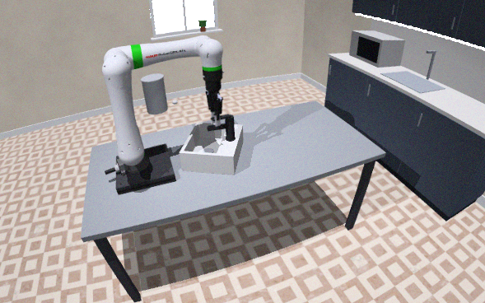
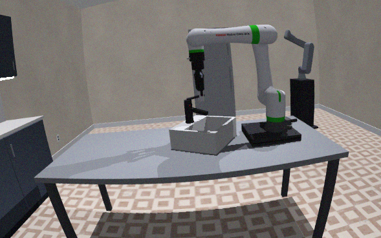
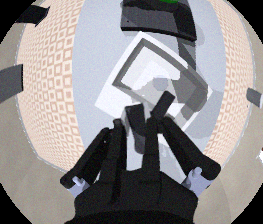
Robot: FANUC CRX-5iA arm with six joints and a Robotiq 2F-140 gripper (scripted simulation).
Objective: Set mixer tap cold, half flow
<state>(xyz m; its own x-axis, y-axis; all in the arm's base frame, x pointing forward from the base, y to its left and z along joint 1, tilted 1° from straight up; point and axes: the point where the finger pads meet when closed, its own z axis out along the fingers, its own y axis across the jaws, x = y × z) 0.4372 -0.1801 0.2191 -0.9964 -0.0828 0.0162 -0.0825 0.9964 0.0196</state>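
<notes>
The lever is 30 mm ahead of my hand. The rest, counted from my hand: white basin (10 mm behind, 80 mm to the left, 240 mm below).
</notes>
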